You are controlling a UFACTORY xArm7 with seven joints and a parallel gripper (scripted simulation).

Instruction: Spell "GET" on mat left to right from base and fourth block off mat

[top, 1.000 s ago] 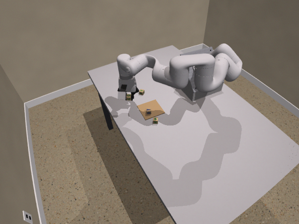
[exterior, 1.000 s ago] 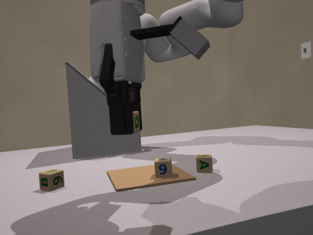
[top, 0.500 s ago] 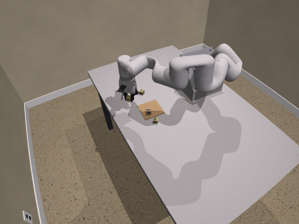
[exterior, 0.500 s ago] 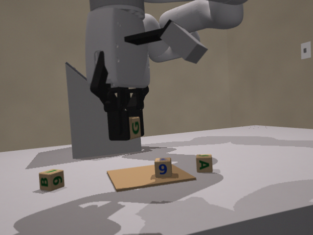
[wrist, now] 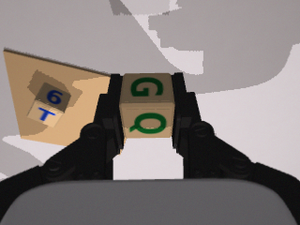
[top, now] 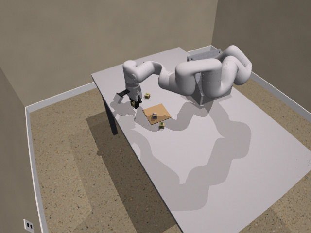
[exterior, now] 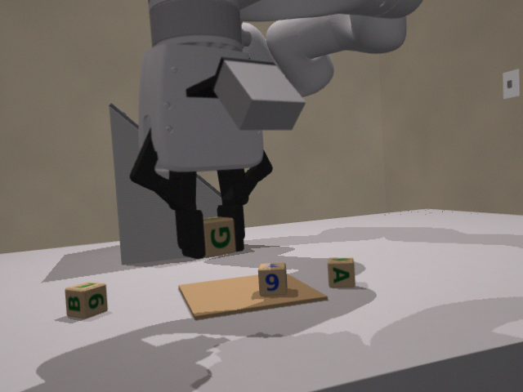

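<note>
The tan mat lies 120 mm behind my hand, 90 mm below it and 50 mm to the left of it. The rest, counted from my hand: wooden block: 10 mm below.
</note>
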